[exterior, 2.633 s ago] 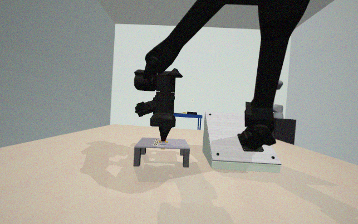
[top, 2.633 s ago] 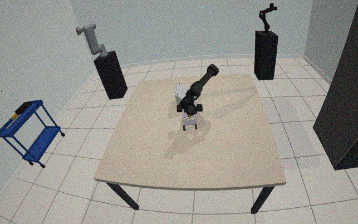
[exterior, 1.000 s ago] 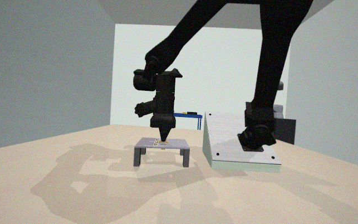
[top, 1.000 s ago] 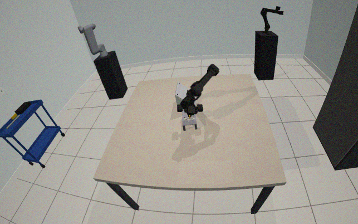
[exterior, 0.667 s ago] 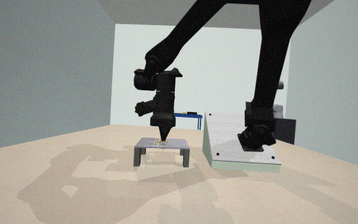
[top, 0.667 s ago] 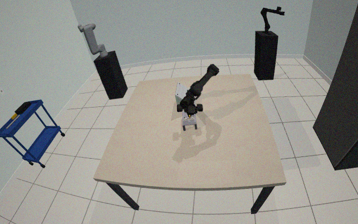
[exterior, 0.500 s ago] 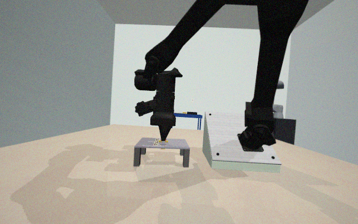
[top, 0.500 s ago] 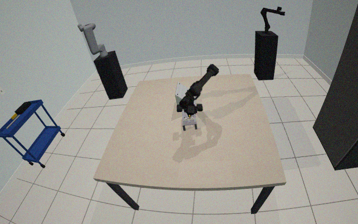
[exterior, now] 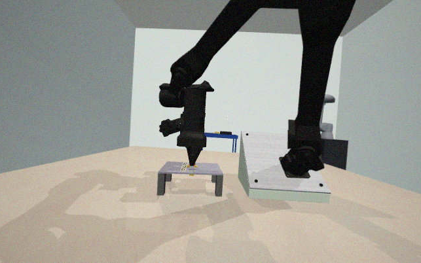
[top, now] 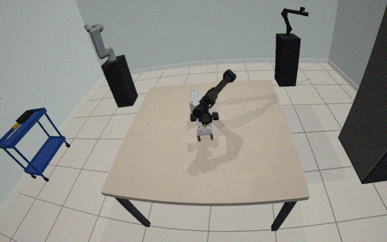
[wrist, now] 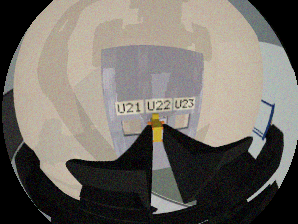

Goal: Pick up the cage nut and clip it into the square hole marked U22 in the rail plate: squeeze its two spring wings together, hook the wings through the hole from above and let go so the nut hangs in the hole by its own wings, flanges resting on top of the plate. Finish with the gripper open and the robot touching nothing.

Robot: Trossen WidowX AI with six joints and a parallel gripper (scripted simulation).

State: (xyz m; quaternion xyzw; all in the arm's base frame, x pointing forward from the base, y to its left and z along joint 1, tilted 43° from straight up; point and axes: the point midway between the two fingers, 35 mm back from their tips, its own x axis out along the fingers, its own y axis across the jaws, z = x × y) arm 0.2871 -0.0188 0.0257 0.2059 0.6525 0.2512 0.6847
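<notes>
The cage nut lies 1 cm below my gripper tip.
</notes>
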